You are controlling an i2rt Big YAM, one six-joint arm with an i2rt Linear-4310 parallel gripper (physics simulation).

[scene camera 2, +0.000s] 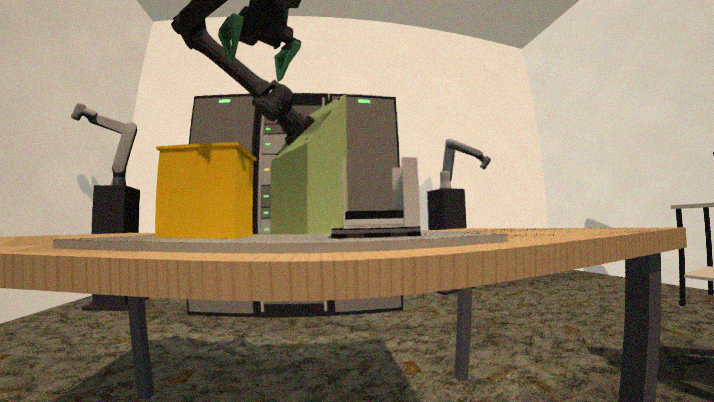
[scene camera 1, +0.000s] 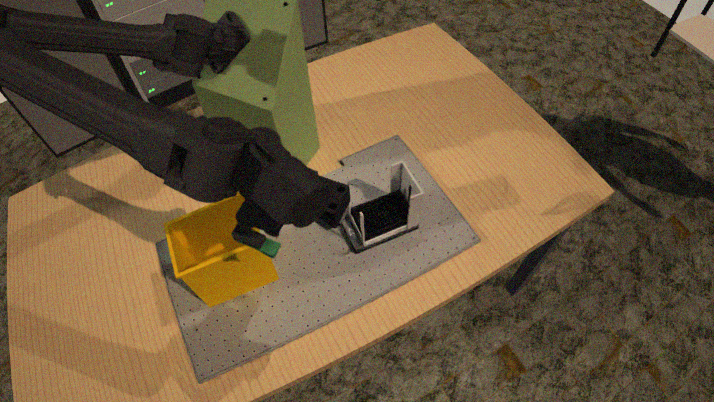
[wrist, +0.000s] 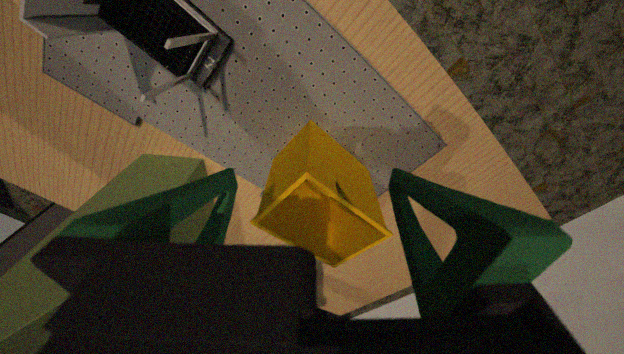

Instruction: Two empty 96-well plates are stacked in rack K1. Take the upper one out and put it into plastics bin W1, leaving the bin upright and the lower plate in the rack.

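Places are measured from the arm's base along level axes (x ahead, y left, z up), in metres.
Pixels of known places: gripper, fingertip midpoint: [scene camera 2: 256, 72] [scene camera 1: 285, 230] [wrist: 312, 177]; arm's base at its link origin: [scene camera 2: 300, 131] [scene camera 1: 225, 42].
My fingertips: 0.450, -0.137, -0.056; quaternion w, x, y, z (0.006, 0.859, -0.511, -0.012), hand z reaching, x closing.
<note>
For each thing: its middle in the pictures, then the offset to it from my fingertips, as dx, dy, dz.
- Rack K1 at the middle of its body: [wrist: 146, 30] [scene camera 2: 372, 199] [scene camera 1: 379, 208] -0.043, +0.228, -0.217
- black plate at the middle of its body: [scene camera 2: 378, 215] [wrist: 153, 23] [scene camera 1: 382, 214] -0.040, +0.238, -0.248
- yellow bin W1 at the middle of its body: [wrist: 322, 191] [scene camera 1: 224, 253] [scene camera 2: 207, 194] -0.154, -0.100, -0.199
Rack K1 [scene camera 1: 385, 237] [scene camera 2: 411, 200] [wrist: 210, 62], pale with upright corner posts on a dark base, stands on the perforated board. A black plate [scene camera 1: 382, 215] [scene camera 2: 374, 214] [wrist: 150, 30] lies level between its posts; I cannot tell whether a second lies under it. The yellow bin W1 [scene camera 1: 235, 280] [scene camera 2: 205, 195] [wrist: 291, 165] stands upright. No plate shows in the visible part of its inside. My gripper [scene camera 2: 255, 69] [wrist: 312, 177] is open and empty, high above the bin's level, with its green fingers wide apart. In scene camera 1 the arm hides part of the bin and one finger.
The perforated grey board [scene camera 1: 300, 300] [scene camera 2: 290, 245] [wrist: 320, 65] lies on the wooden table [scene camera 1: 380, 320] [scene camera 2: 350, 280] [wrist: 45, 120]. A tall green block [scene camera 1: 295, 100] [scene camera 2: 325, 195] [wrist: 165, 167] stands behind the board, between bin and rack in scene camera 2.
</note>
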